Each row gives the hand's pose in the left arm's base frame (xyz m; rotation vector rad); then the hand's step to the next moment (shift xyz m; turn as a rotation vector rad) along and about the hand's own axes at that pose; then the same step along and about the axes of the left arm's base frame.
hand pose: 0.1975 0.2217 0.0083 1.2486 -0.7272 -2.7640
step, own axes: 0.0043 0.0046 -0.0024 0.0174 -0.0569 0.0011
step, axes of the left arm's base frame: -0.0020 -0.0060 -0.0025 -0.0031 0.0475 -0.0357
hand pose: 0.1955 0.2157 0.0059 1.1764 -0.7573 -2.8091
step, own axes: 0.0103 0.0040 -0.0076 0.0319 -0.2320 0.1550
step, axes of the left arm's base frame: -0.0030 -0.0087 -0.0097 -0.0858 0.2659 -0.0285
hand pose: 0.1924 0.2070 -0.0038 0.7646 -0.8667 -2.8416
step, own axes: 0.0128 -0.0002 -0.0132 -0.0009 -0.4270 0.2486
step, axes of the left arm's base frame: -0.0048 -0.0092 -0.0152 -0.0882 0.4833 -0.0525
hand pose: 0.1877 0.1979 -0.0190 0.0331 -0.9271 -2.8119
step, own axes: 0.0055 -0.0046 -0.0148 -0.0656 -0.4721 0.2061
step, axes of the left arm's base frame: -0.0050 -0.0060 -0.0144 -0.0287 0.5054 -0.1158
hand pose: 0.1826 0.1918 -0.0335 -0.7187 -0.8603 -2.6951
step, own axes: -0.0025 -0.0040 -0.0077 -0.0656 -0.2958 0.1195
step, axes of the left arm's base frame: -0.0022 -0.0012 -0.0087 -0.0007 0.3124 -0.0920
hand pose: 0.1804 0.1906 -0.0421 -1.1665 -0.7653 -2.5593
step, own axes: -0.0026 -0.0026 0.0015 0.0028 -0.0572 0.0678
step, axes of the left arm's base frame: 0.0016 0.0030 -0.0021 0.0180 0.0849 0.0184
